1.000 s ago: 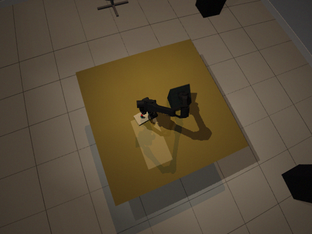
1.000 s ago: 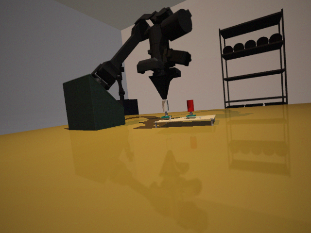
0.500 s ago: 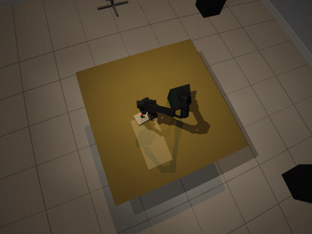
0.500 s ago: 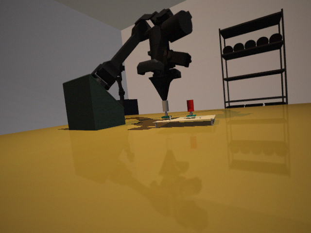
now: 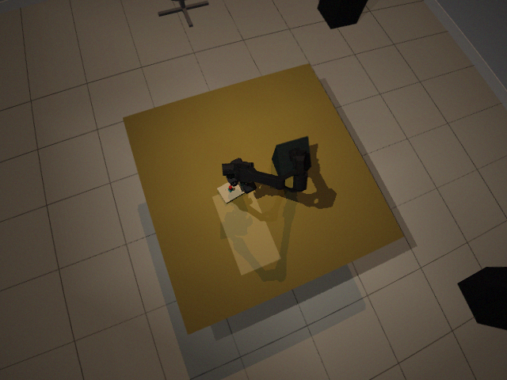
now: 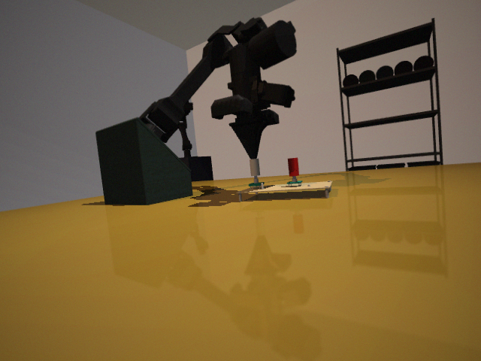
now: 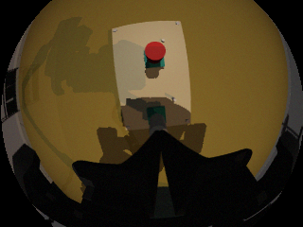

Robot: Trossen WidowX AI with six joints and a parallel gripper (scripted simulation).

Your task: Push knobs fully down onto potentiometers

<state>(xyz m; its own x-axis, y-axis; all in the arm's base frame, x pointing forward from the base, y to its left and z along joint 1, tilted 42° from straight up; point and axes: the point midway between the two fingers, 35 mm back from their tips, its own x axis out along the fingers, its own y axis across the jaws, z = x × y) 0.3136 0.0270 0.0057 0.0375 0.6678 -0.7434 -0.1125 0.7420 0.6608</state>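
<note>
The white knob lies 20 mm below my gripper tip. Round my gripper tip: red knob 80 mm ahead, 20 mm below, 10 mm to the left.
</note>
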